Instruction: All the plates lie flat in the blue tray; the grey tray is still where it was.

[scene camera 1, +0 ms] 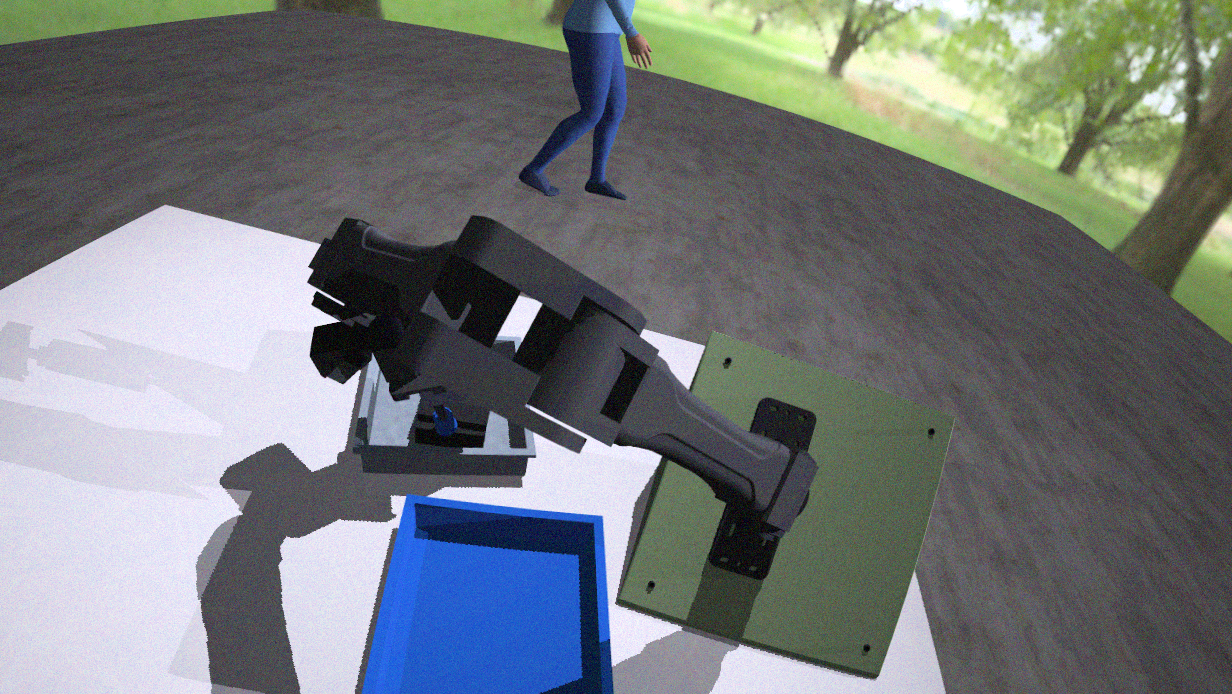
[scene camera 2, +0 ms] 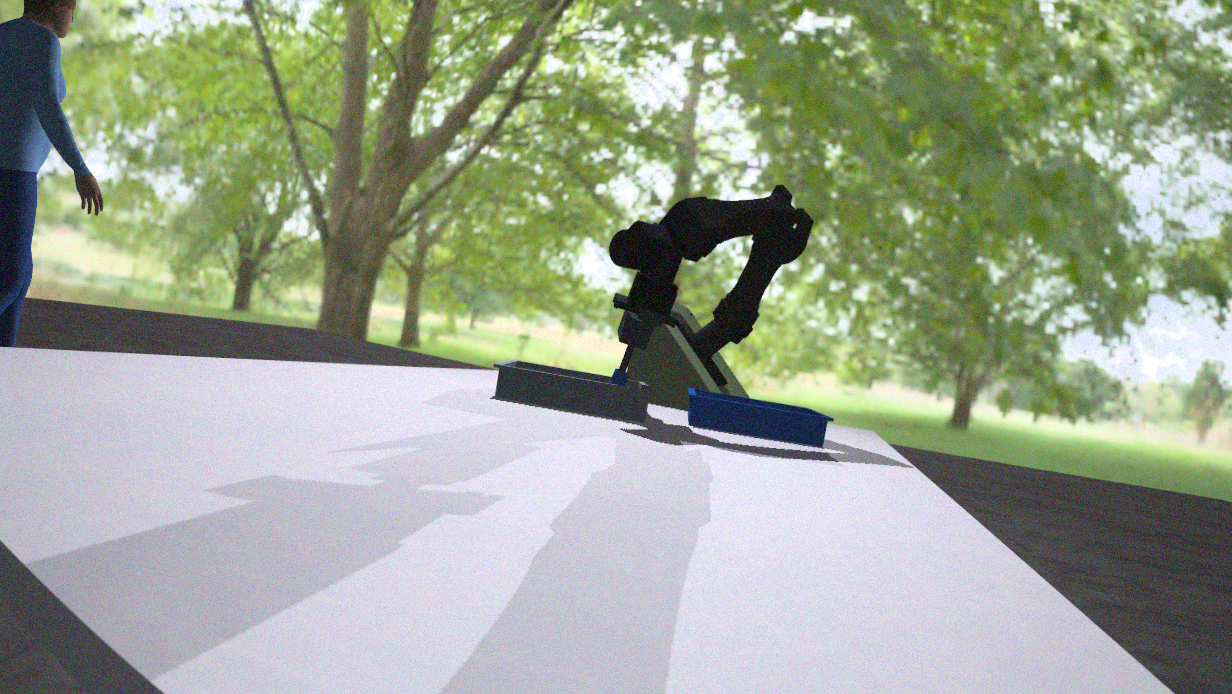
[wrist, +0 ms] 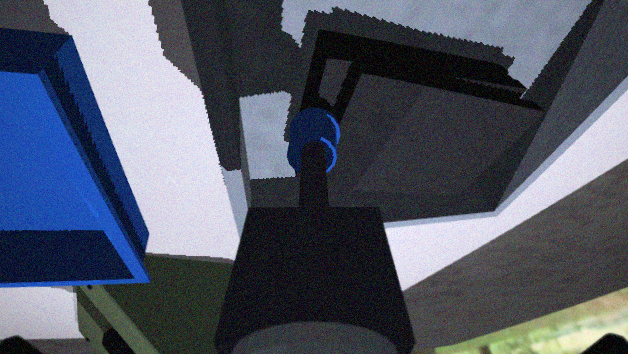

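Pixels of known places: hand, its tool point: [scene camera 1: 447, 427] [wrist: 313, 131]; arm's base, origin of its link: [scene camera 1: 763, 488] [scene camera 2: 696, 349].
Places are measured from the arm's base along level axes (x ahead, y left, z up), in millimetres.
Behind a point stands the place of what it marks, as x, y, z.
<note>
The grey tray [scene camera 1: 443, 463] @(372, 38, -107) [scene camera 2: 568, 393] @(518, -22, -105) [wrist: 571, 88] @(489, -157, -103) sits on the white table under my arm. Pale flat plates [scene camera 1: 389, 423] @(479, -4, -127) show inside it, mostly hidden by the arm. In the wrist view a dark, shadowed slab with black edges [wrist: 430, 145] @(414, -82, -86) fills most of the tray, and I cannot tell the plates apart. My suction cup [scene camera 1: 444, 420] @(389, -5, -89) [scene camera 2: 618, 376] [wrist: 312, 136] hangs just above the tray's inside, near its wall on the blue tray's side, and carries nothing. The blue tray [scene camera 1: 481, 613] @(248, 195, -127) [scene camera 2: 758, 416] @(331, 229, -97) [wrist: 100, 145] @(305, 103, -114) stands beside the grey one, and no plate shows in its visible part.
The arm stands on a green base plate [scene camera 1: 861, 518] @(-126, 0, 1) [scene camera 2: 667, 362] @(113, -23, -38) [wrist: 175, 299] @(114, 14, -80) next to both trays. A person in blue [scene camera 1: 594, 94] [scene camera 2: 24, 172] walks on the dark ground beyond the table. Trees and grass lie further off.
</note>
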